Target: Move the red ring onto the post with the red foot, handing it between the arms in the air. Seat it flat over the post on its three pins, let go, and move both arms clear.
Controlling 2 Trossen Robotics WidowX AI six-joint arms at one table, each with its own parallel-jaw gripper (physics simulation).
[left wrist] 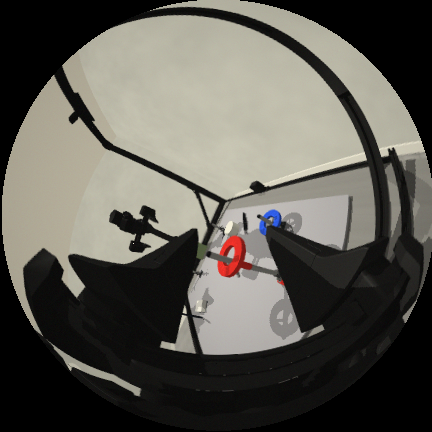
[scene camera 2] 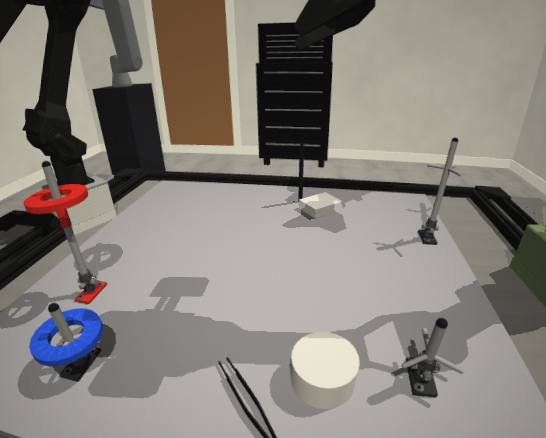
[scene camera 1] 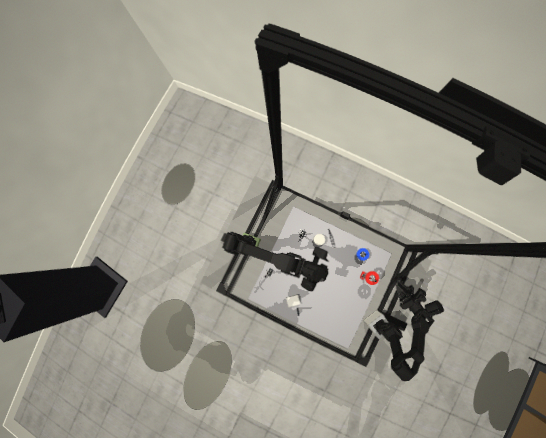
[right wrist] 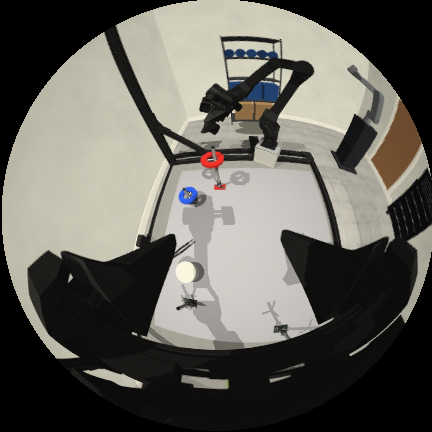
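The red ring is around the post with the red foot. It rests high on the post, just above the red collar, and looks about square to it; the pins are hidden. My left gripper is partly open and empty, above and beyond the ring, touching nothing. My right gripper is wide open and empty, high over the table, far from the ring. One of its fingers shows at the top of scene camera 2.
A blue ring is around a short post beside the red foot. A cream cylinder, tweezers, a white block and two bare posts stand or lie elsewhere. A black frame surrounds the table.
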